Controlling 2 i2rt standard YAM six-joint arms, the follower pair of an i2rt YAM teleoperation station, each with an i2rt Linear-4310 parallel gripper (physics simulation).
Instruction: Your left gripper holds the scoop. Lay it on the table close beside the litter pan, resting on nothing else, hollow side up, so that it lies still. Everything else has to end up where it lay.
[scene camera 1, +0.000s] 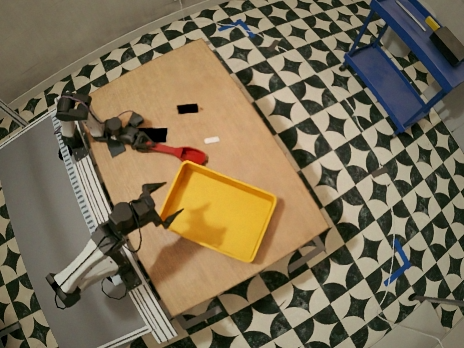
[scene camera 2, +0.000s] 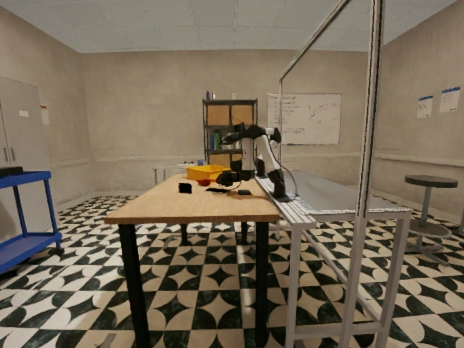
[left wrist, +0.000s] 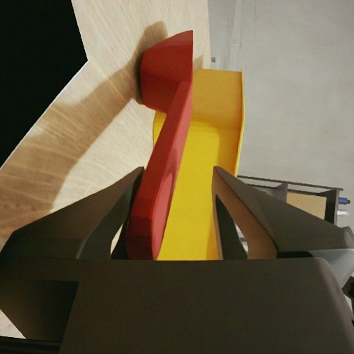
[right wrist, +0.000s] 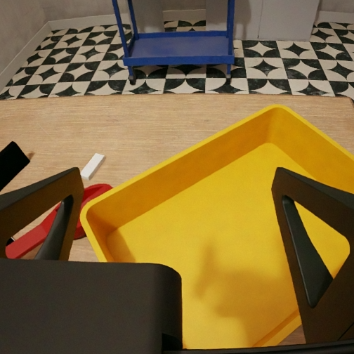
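Where they show: left gripper, fingertip midpoint: (scene camera 1: 155, 146); right gripper, fingertip midpoint: (scene camera 1: 175, 195) (scene camera 2: 220, 143); left arm's base at its link origin: (scene camera 1: 76, 142) (scene camera 2: 279, 197); right arm's base at its link origin: (scene camera 1: 124, 266) (scene camera 2: 261, 176).
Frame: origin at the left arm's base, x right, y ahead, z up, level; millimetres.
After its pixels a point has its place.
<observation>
The red scoop (scene camera 1: 172, 150) @[x 330, y 379, z 47 mm] (scene camera 2: 203, 182) @[x 341, y 429, z 26 mm] (left wrist: 172, 130) (right wrist: 31, 240) has its bowl low at the table, hollow side up, beside the near corner of the yellow litter pan (scene camera 1: 231, 179) @[x 569, y 505, z 88 mm] (scene camera 2: 200, 173) @[x 506, y 462, z 64 mm] (left wrist: 215, 95) (right wrist: 185, 167). Whether bowl and pan touch is hard to tell. My left gripper (scene camera 1: 145, 143) (scene camera 2: 222, 178) @[x 278, y 326, z 55 mm] (left wrist: 178, 177) is open around the handle's end. In the left wrist view the handle lies against the left-hand finger, with a wide gap to the other. Whether the handle's end touches the table is hidden. My right gripper (scene camera 1: 174, 197) @[x 565, y 300, z 293 mm] (right wrist: 177, 177) is open and empty above the pan's edge.
A black block (scene camera 1: 188, 108) @[x 196, y 531, z 43 mm] (scene camera 2: 185, 188) @[x 176, y 526, z 26 mm] (right wrist: 12, 162) and a white piece (scene camera 1: 212, 140) @[x 368, y 545, z 8 mm] (right wrist: 93, 166) lie on the table (scene camera 1: 150, 80) @[x -80, y 463, z -4 mm] beyond the scoop. A flat black patch (scene camera 1: 159, 134) @[x 214, y 369, z 4 mm] shows beside my left gripper; I cannot tell what it is.
</observation>
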